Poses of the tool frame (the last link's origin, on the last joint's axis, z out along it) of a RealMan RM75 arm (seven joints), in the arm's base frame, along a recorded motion.
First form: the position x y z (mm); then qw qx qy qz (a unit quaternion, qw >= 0).
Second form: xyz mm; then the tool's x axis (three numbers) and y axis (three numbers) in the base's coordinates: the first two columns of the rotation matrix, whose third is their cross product. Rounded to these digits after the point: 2 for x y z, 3 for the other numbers.
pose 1, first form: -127.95 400.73 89.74 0.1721 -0.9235 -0.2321 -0.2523
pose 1, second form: -127.95 400.73 89.74 0.765 0.342 0.546 0.516 -0.833 -0.201
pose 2, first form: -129.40 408.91 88.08 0.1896 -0.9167 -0.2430 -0.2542
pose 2, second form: -129.40 408.91 88.08 0.753 0.349 0.558 0.542 -0.810 -0.224
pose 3, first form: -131.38 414.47 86.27 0.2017 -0.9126 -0.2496 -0.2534
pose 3, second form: -131.38 414.47 86.27 0.747 0.353 0.563 0.558 -0.794 -0.242
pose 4, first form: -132.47 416.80 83.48 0.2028 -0.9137 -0.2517 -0.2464
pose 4, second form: -132.47 416.80 83.48 0.752 0.360 0.552 0.560 -0.791 -0.247
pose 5, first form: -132.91 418.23 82.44 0.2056 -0.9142 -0.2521 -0.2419
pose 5, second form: -132.91 418.23 82.44 0.756 0.361 0.546 0.560 -0.788 -0.254
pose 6, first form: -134.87 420.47 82.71 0.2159 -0.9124 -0.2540 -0.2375
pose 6, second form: -134.87 420.47 82.71 0.758 0.361 0.543 0.566 -0.778 -0.273
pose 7, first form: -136.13 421.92 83.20 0.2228 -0.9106 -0.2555 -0.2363
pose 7, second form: -136.13 421.92 83.20 0.758 0.360 0.544 0.571 -0.770 -0.285
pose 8, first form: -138.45 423.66 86.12 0.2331 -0.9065 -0.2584 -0.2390
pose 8, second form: -138.45 423.66 86.12 0.752 0.357 0.554 0.580 -0.758 -0.299
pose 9, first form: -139.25 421.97 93.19 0.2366 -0.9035 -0.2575 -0.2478
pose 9, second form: -139.25 421.97 93.19 0.745 0.348 0.570 0.583 -0.755 -0.300
